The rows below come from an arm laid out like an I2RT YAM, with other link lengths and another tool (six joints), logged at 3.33 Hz.
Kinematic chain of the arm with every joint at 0, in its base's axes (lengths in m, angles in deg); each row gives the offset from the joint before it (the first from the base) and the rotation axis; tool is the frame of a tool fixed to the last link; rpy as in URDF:
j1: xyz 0 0 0.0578 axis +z
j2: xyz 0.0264 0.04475 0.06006 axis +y
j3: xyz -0.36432 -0.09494 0 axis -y
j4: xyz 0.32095 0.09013 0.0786 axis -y
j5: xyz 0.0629 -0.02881 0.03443 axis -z
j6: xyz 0.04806 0 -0.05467 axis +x
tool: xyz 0.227 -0.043 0.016 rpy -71.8 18.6 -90
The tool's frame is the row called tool.
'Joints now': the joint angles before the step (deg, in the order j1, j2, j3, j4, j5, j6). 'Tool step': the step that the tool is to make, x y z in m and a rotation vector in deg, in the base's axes. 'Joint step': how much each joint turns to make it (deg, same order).
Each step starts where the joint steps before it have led.
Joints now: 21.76 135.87 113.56 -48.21 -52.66 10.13
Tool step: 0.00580 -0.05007 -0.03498 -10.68 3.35 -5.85
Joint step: -0.94 0.00 -0.01 -4.67 9.79 3.15
